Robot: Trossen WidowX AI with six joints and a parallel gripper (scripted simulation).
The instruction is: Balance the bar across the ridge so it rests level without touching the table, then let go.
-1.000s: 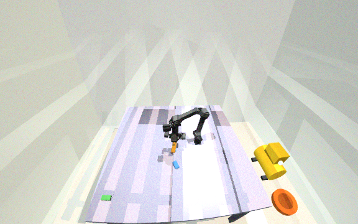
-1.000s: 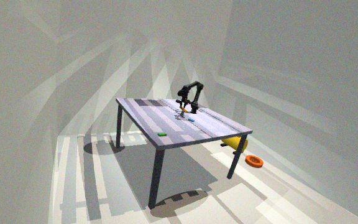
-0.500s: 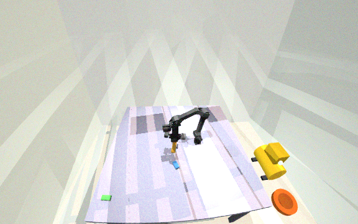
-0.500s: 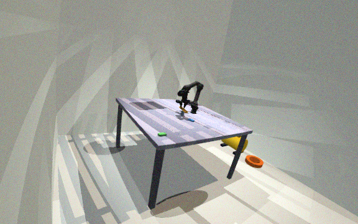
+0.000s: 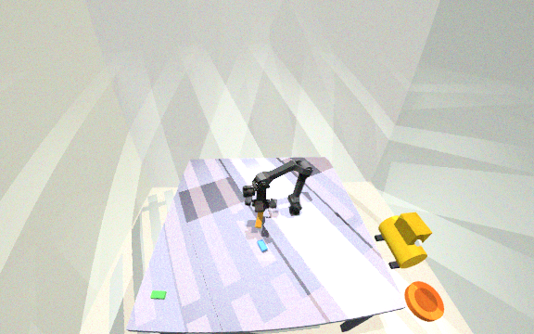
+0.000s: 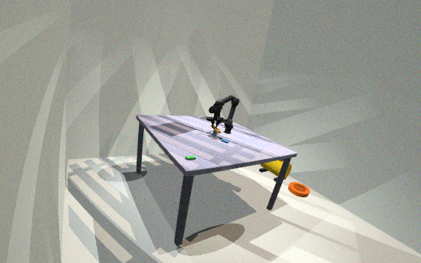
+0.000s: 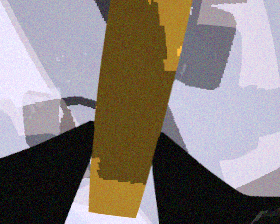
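The yellow bar is 1 cm ahead of my gripper tip and 3 cm to the left of it. Also, from my gripper tip: green block 51 cm ahead, 46 cm to the left, 6 cm below; blue block 20 cm to the left, 6 cm below.
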